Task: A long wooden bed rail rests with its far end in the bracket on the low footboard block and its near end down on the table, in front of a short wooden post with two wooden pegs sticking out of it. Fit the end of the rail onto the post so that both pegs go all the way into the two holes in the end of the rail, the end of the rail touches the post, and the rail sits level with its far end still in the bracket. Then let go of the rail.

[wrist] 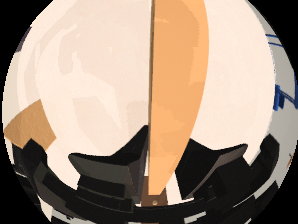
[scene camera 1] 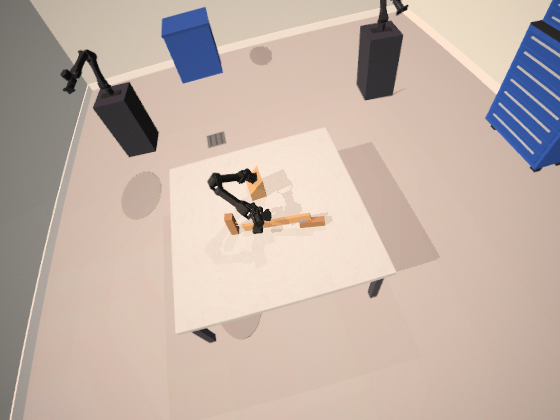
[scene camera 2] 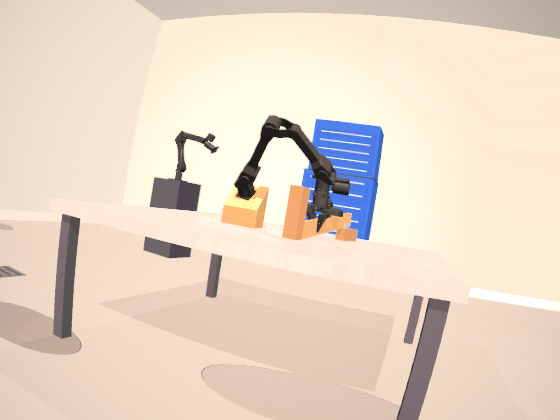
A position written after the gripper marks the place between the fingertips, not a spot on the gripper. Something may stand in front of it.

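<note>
You can see the gripper (scene camera 2: 314, 232) here, and the wrist view's got the gripper (wrist: 157, 128) too. There's also a short wooden post (scene camera 2: 298, 199).
</note>
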